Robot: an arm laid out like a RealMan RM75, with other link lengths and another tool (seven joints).
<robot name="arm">
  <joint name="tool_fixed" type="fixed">
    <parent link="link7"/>
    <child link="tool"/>
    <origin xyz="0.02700 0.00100 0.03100" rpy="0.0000 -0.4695 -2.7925"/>
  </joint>
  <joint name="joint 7" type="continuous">
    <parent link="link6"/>
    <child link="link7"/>
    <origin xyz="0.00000 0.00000 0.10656" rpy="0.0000 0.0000 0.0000"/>
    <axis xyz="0 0 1"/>
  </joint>
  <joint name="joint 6" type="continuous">
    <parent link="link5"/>
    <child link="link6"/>
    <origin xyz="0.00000 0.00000 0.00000" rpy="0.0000 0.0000 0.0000"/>
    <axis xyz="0 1 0"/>
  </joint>
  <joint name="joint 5" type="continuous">
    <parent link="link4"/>
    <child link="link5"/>
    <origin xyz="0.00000 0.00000 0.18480" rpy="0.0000 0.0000 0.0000"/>
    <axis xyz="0 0 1"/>
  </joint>
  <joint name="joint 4" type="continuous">
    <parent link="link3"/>
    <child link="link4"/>
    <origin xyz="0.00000 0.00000 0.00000" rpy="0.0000 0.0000 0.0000"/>
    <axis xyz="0 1 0"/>
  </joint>
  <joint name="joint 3" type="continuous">
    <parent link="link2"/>
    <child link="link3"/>
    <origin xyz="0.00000 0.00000 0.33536" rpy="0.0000 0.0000 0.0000"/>
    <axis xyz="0 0 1"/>
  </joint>
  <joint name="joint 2" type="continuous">
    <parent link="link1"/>
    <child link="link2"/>
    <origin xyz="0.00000 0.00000 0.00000" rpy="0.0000 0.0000 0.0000"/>
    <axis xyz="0 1 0"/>
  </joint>
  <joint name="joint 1" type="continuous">
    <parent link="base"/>
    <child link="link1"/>
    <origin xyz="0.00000 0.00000 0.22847" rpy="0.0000 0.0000 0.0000"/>
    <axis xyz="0 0 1"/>
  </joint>
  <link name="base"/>
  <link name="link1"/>
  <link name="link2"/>
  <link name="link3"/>
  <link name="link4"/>
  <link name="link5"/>
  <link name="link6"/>
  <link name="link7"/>
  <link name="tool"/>
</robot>
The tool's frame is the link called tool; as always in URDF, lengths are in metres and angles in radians. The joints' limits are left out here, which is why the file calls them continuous.
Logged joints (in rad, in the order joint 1, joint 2, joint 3, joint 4, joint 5, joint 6, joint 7), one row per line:
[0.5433, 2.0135, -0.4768, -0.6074, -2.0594, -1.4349, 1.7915]
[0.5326, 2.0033, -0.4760, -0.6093, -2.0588, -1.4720, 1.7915]
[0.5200, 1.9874, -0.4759, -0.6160, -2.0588, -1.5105, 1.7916]
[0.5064, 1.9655, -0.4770, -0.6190, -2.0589, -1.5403, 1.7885]
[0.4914, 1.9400, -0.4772, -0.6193, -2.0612, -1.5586, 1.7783]
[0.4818, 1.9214, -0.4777, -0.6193, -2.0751, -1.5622, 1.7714]
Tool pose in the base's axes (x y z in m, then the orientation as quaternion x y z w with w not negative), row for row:
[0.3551, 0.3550, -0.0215, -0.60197, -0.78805, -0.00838, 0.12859]
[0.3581, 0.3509, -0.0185, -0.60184, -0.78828, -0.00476, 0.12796]
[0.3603, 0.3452, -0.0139, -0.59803, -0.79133, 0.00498, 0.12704]
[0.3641, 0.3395, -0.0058, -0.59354, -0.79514, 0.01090, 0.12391]
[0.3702, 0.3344, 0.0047, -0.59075, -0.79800, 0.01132, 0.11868]
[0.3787, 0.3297, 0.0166, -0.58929, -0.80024, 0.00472, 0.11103]
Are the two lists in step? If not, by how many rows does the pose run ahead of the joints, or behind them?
The pose runs 1 row behind the joints: the pose in row i belongs to the joints in row i - 1.
